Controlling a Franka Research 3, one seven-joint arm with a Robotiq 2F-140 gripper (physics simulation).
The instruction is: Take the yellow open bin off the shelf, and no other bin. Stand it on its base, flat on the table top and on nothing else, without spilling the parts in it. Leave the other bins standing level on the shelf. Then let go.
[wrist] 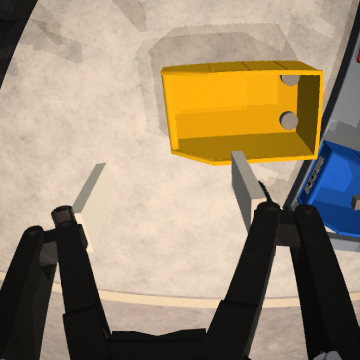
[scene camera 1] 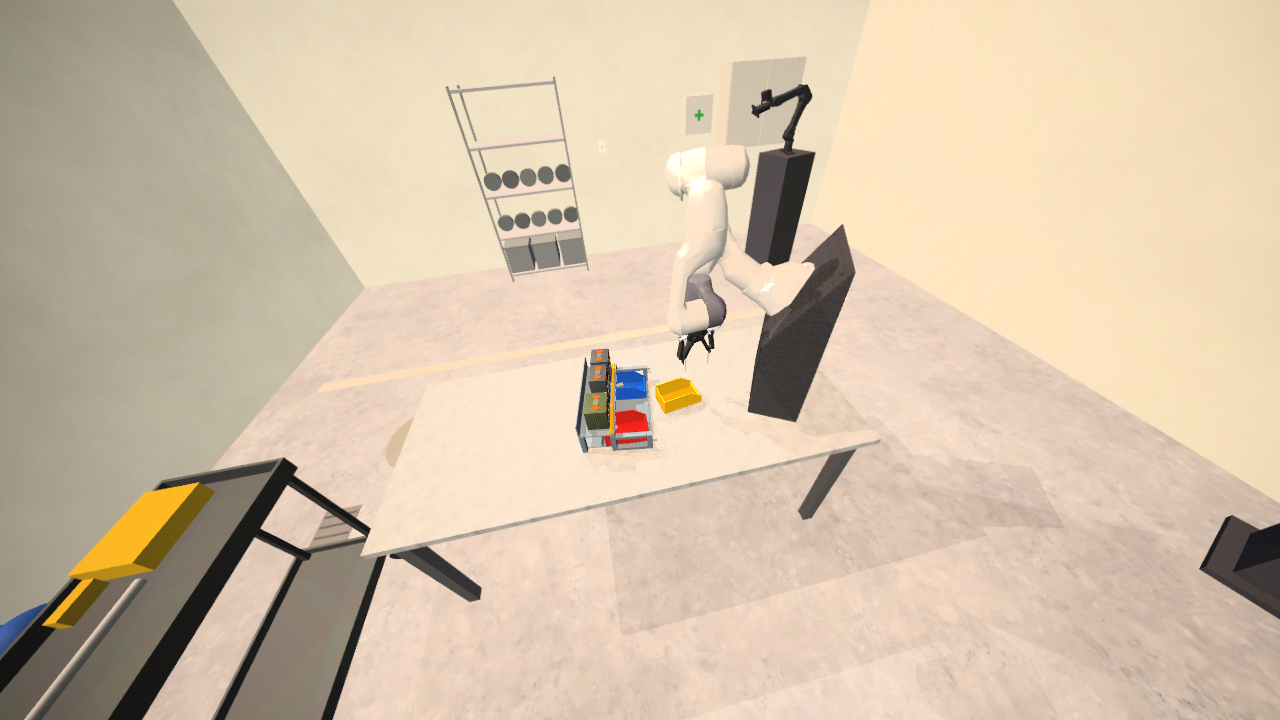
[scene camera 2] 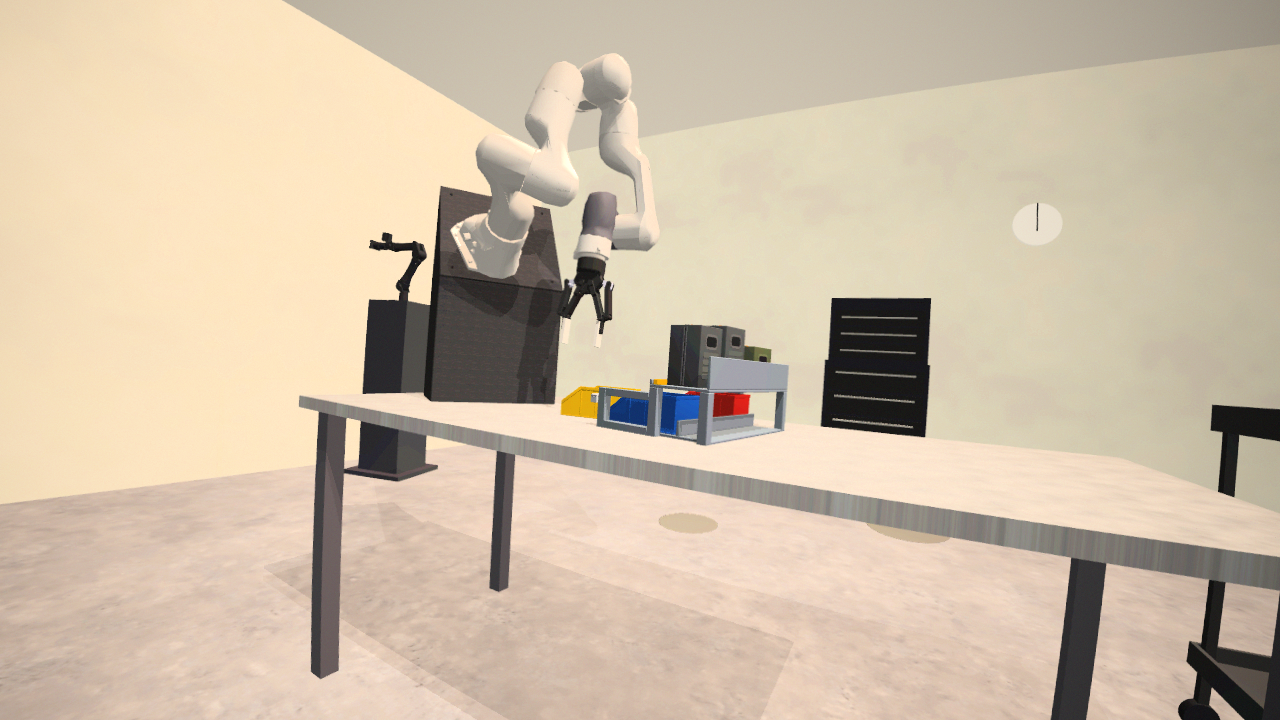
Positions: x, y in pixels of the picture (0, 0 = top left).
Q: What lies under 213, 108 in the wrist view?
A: A yellow open bin.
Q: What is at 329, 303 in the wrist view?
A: The gripper.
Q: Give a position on a blue bin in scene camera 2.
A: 675, 406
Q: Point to a blue bin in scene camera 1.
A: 634, 383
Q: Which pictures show the yellow open bin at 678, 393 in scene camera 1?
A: The wrist view, scene camera 1 and scene camera 2: all of them.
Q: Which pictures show the gripper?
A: The wrist view, scene camera 1 and scene camera 2: all of them.
